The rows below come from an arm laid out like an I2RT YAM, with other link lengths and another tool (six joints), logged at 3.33 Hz.
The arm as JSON. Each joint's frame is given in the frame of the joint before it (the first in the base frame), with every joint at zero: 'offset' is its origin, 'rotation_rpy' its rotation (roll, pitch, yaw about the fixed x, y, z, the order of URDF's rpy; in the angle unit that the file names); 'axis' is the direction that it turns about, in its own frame. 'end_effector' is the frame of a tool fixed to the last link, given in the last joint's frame.
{
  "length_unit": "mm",
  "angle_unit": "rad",
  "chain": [
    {
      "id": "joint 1",
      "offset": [
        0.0,
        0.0,
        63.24
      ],
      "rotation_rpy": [
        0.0,
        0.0,
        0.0
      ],
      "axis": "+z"
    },
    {
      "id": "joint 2",
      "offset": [
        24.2,
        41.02,
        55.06
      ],
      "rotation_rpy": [
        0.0,
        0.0,
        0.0
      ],
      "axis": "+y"
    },
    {
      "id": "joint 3",
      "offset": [
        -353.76,
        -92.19,
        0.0
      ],
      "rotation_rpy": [
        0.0,
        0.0,
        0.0
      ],
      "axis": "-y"
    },
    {
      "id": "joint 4",
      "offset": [
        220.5,
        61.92,
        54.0
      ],
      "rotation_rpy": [
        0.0,
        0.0,
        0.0
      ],
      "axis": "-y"
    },
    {
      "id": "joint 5",
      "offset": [
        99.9,
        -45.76,
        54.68
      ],
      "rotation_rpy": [
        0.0,
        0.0,
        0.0
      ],
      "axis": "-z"
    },
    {
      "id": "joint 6",
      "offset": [
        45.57,
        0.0,
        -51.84
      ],
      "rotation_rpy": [
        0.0,
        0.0,
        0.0
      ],
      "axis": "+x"
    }
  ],
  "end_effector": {
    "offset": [
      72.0,
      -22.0,
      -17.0
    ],
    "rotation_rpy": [
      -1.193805,
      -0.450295,
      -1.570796
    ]
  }
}
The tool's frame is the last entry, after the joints.
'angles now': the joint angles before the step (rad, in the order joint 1, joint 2, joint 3, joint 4, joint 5, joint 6). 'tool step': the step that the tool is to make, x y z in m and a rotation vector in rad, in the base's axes. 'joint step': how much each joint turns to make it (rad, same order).
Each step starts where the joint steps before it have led.
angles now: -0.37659, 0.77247, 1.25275, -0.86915, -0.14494, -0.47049
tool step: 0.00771, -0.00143, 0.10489, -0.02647, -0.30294, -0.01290
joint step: 0.00047, 0.06961, 0.23077, 0.14354, -0.00731, 0.08810
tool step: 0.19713, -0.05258, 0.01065, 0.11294, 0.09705, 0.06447
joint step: 0.05940, 0.52580, 0.25817, 0.14954, -0.01558, 0.07266
